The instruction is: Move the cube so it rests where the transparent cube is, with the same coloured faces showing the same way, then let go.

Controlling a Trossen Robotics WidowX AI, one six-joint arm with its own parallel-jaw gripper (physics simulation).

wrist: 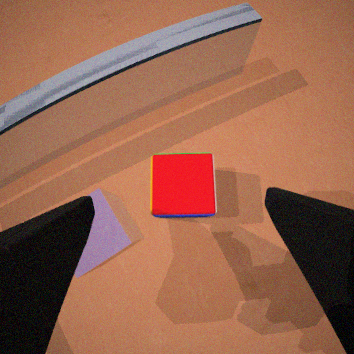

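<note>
The cube shows a red face turned up to the camera, with thin slivers of yellow at its left, green at its far edge, white at its right and blue at its near edge. The transparent cube shows as a pale purple patch to the left of the cube, apart from it and partly hidden behind the left finger. My gripper is open, with its two black fingers wide apart. The cube appears between and below the fingertips, and nothing is held.
A grey-topped wall runs across the upper part of the view, from the left edge to an end at the upper right, beyond the cube. Shadows fall on the orange-brown surface along the wall and around the cube.
</note>
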